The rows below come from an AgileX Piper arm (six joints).
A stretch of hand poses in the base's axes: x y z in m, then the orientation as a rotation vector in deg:
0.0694, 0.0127, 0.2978, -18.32, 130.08, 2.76
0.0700, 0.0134, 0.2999, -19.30, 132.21, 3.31
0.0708, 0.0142, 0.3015, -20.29, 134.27, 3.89
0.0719, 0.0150, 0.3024, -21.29, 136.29, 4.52
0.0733, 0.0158, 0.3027, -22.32, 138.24, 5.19
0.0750, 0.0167, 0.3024, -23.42, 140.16, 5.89
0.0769, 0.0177, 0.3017, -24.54, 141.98, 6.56
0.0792, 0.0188, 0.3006, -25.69, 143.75, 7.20
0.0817, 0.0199, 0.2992, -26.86, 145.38, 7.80
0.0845, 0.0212, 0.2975, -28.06, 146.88, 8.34
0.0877, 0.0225, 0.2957, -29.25, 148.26, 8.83
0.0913, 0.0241, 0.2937, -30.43, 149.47, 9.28
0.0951, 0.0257, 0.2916, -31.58, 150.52, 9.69
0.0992, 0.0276, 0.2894, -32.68, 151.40, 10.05
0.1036, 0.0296, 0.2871, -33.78, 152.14, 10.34
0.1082, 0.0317, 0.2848, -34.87, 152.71, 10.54
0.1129, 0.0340, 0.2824, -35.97, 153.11, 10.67
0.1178, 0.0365, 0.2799, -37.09, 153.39, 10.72
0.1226, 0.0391, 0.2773, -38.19, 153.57, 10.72
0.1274, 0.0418, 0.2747, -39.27, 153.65, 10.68
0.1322, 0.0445, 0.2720, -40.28, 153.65, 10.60
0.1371, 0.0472, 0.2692, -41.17, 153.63, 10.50
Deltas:
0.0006, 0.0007, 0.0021, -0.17, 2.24, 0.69
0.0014, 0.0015, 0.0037, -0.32, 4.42, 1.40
0.0025, 0.0023, 0.0046, -0.44, 6.58, 2.12
0.0039, 0.0031, 0.0049, -0.53, 8.67, 2.87
0.0056, 0.0040, 0.0046, -0.63, 10.75, 3.68
0.0075, 0.0050, 0.0039, -0.75, 12.74, 4.48
0.0098, 0.0061, 0.0028, -0.89, 14.68, 5.29
0.0123, 0.0072, 0.0014, -1.06, 16.49, 6.10
0.0151, 0.0085, -0.0003, -1.26, 18.16, 6.91
0.0183, 0.0098, -0.0021, -1.48, 19.72, 7.71
0.0219, 0.0114, -0.0041, -1.70, 21.12, 8.49
0.0257, 0.0130, -0.0062, -1.92, 22.35, 9.26
0.0298, 0.0149, -0.0084, -2.14, 23.40, 9.98
0.0342, 0.0169, -0.0107, -2.39, 24.32, 10.70
0.0388, 0.0190, -0.0130, -2.68, 25.06, 11.40
0.0435, 0.0213, -0.0154, -2.99, 25.63, 12.10
0.0484, 0.0238, -0.0179, -3.35, 26.08, 12.80
0.0532, 0.0264, -0.0205, -3.72, 26.43, 13.49
0.0580, 0.0291, -0.0231, -4.10, 26.68, 14.16
0.0628, 0.0318, -0.0258, -4.47, 26.84, 14.78
0.0677, 0.0345, -0.0286, -4.82, 26.96, 15.32

